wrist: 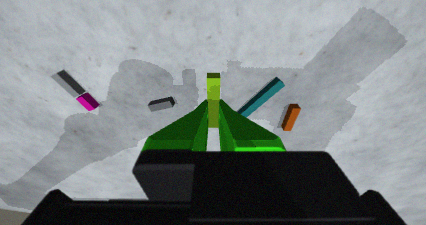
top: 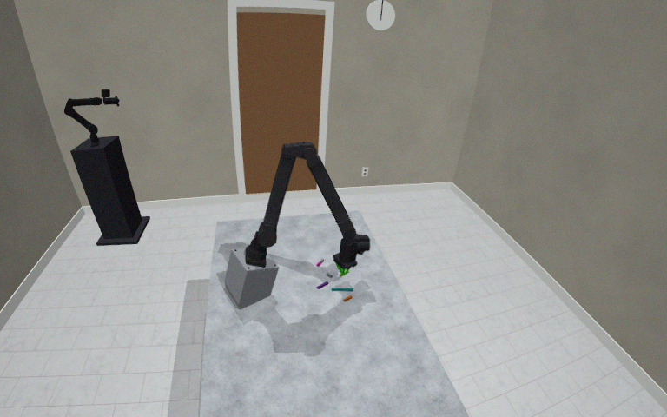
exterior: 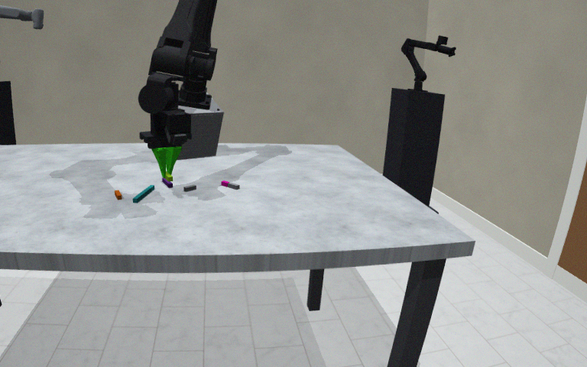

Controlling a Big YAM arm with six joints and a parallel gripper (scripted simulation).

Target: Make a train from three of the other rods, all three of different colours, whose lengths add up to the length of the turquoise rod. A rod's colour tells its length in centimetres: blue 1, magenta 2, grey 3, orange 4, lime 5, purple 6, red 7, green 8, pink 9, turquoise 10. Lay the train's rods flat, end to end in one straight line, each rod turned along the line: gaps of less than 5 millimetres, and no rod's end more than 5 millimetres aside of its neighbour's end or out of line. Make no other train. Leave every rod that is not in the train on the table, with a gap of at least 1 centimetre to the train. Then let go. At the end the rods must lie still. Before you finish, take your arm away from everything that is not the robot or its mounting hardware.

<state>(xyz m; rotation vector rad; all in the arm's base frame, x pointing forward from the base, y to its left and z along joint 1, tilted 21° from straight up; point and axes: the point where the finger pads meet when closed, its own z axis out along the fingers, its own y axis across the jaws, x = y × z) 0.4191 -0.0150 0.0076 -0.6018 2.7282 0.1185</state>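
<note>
Right now my hand is 9 cm past the magenta rod, 13 cm to the right of it and 5 cm above it. From my hand the other things lie so: purple rod (10 cm behind, 2 cm to the right, 5 cm below); then turquoise rod (1 cm behind, 6 cm to the right, 5 cm below); then lime rod (1 cm ahead).
</note>
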